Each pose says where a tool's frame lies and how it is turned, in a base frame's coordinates. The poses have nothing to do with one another.
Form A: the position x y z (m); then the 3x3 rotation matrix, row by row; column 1 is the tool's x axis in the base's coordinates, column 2 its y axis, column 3 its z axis. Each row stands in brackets.
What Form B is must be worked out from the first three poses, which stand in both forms.
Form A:
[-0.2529, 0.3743, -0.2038], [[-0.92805, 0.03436, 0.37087], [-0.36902, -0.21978, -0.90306], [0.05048, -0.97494, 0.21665]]
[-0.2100, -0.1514, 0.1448], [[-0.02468, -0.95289, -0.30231], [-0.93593, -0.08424, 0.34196], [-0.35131, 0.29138, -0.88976]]
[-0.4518, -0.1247, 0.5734], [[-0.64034, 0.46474, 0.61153], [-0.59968, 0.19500, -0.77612], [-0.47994, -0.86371, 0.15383]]
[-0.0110, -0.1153, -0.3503], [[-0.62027, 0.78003, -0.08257], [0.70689, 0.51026, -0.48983], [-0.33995, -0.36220, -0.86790]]
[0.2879, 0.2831, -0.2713], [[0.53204, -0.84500, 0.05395], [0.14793, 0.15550, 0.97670], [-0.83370, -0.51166, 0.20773]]
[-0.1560, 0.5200, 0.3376], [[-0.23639, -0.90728, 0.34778], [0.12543, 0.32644, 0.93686], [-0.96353, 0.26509, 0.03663]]
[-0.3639, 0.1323, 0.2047], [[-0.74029, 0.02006, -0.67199], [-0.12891, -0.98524, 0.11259], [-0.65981, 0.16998, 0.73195]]
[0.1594, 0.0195, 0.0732], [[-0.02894, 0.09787, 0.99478], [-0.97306, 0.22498, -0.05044], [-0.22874, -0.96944, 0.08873]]
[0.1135, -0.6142, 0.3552], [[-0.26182, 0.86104, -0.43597], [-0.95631, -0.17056, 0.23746], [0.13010, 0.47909, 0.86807]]
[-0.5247, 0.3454, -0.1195], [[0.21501, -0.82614, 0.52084], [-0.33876, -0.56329, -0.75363], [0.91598, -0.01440, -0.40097]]
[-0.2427, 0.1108, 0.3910], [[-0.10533, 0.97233, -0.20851], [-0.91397, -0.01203, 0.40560], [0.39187, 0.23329, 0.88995]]
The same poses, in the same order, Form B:
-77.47, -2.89, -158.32, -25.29, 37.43, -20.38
161.87, 20.57, -91.51, -21.00, -15.14, 14.48
-79.90, 28.68, -136.88, -45.18, -12.47, 57.34
-157.35, 19.87, 131.27, -1.10, -11.53, -35.03
-67.90, 56.48, 15.54, 28.79, 28.31, -27.13
82.13, 74.48, 152.05, -15.60, 52.00, 33.76
13.07, 41.29, -170.12, -36.39, 13.23, 20.47
-84.77, 13.22, -91.70, 15.94, 1.95, 7.32
28.89, -7.48, -105.31, 11.35, -61.42, 35.52
-177.94, -66.34, -57.60, -52.47, 34.54, -11.95
14.69, -23.07, -96.57, -24.27, 11.08, 39.10

